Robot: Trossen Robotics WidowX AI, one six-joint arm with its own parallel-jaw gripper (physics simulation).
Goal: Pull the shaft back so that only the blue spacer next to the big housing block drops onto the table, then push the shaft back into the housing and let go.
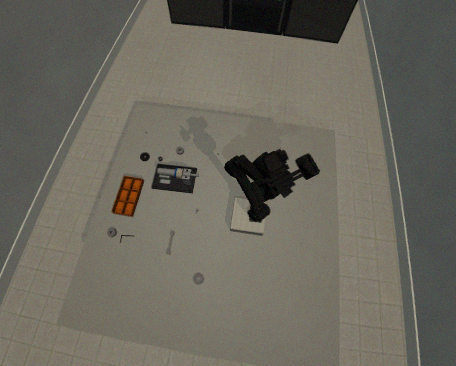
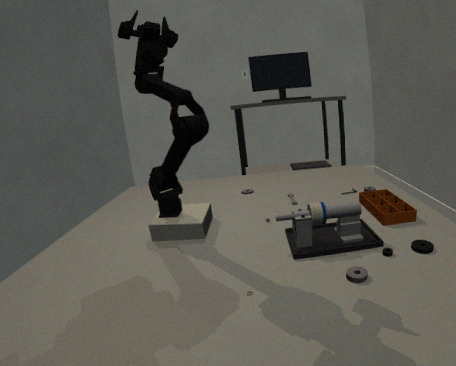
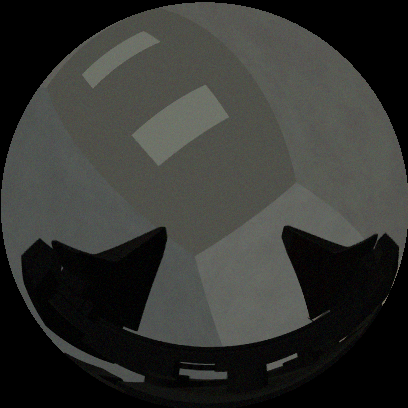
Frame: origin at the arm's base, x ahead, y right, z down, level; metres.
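Where they show: gripper, fingertip midpoint: (image 1: 286, 175) (image 2: 150, 14) (image 3: 227, 233); arm's base, link origin: (image 1: 256, 215) (image 2: 170, 213).
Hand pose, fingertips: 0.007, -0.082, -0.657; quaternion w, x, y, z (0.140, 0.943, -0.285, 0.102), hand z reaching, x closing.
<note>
Each offset is from my fingertips to the top centre of the thing, as dx, dy, dz. "spot": to the spot under its first point.
The big grey housing (image 1: 164, 170) (image 2: 344, 210) lies on a support on a black base plate (image 1: 172, 187) (image 2: 322, 248). The blue spacer (image 1: 176, 172) (image 2: 323, 212) is a thin ring in line with the housing, against its end. Cream spacers @[+0.413, +0.250, +0.606] (image 2: 315, 213) sit on its other side, towards a smaller upright block (image 2: 302, 231). The grey shaft @[spot: +0.327, +0.248, +0.627] (image 1: 196, 175) (image 2: 284, 218) sticks out horizontally beyond that block. My gripper (image 2: 150, 15) (image 3: 227, 233) is open and empty, raised high above the arm's base, pointing up and far from the shaft. The shaft inside the rings is hidden.
An orange compartment tray @[+0.684, +0.106, +0.678] (image 1: 128, 195) (image 2: 387, 207) stands beyond the housing end. A grey ring @[+0.468, +0.428, +0.701] (image 1: 180, 150) (image 2: 356, 274), a black ring @[+0.666, +0.359, +0.703] (image 1: 144, 156) (image 2: 422, 246) and a small black ring @[+0.571, +0.357, +0.703] (image 1: 160, 158) (image 2: 387, 251) lie near the plate. A wrench @[+0.404, -0.103, +0.706] (image 1: 170, 242) (image 2: 292, 198) and hex key @[+0.630, -0.118, +0.709] (image 1: 126, 236) lie farther off.
</note>
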